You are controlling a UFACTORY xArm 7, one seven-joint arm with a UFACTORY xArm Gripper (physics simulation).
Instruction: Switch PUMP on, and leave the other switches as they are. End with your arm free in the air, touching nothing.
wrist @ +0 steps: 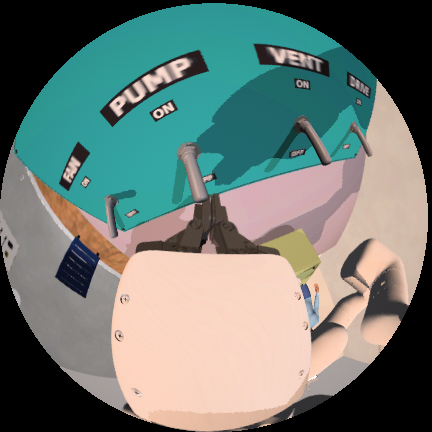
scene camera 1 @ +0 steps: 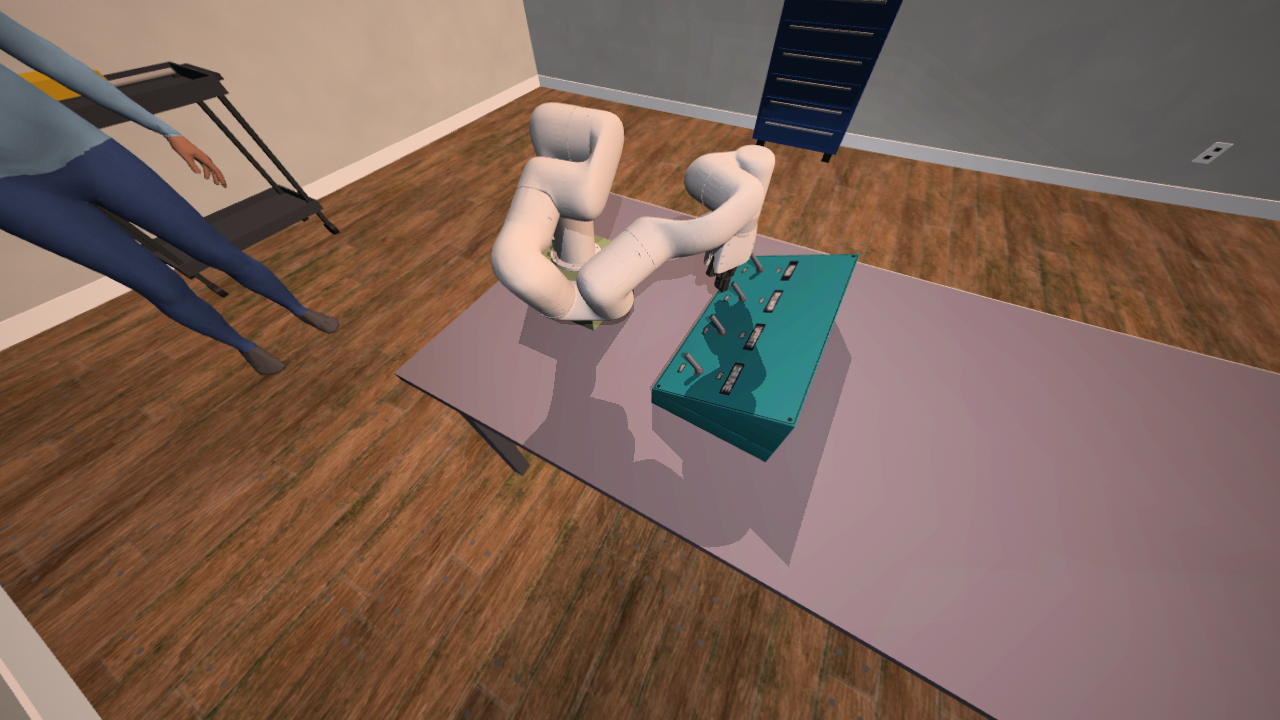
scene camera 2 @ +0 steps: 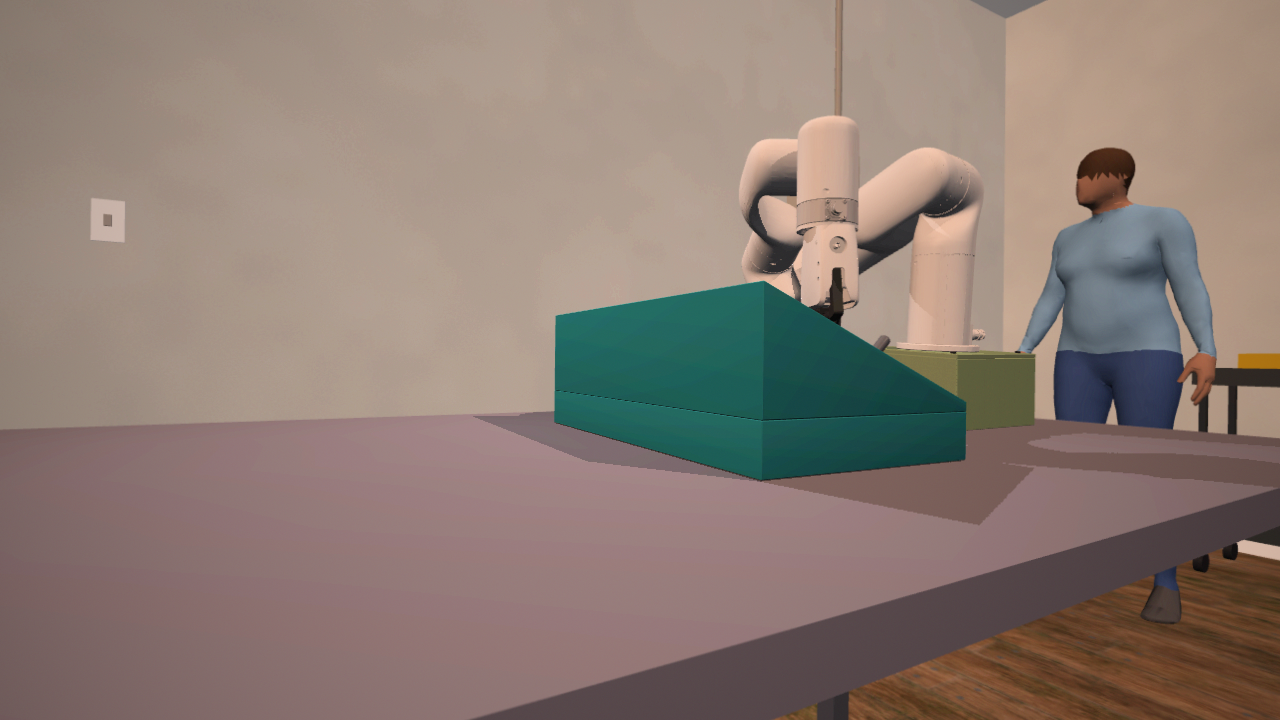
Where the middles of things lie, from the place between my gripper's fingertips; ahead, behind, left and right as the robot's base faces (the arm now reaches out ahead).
My hand is 13 cm short of the teal switch panel point(scene camera 2: 745, 378), 6 cm to the left of it and 1 cm above it.
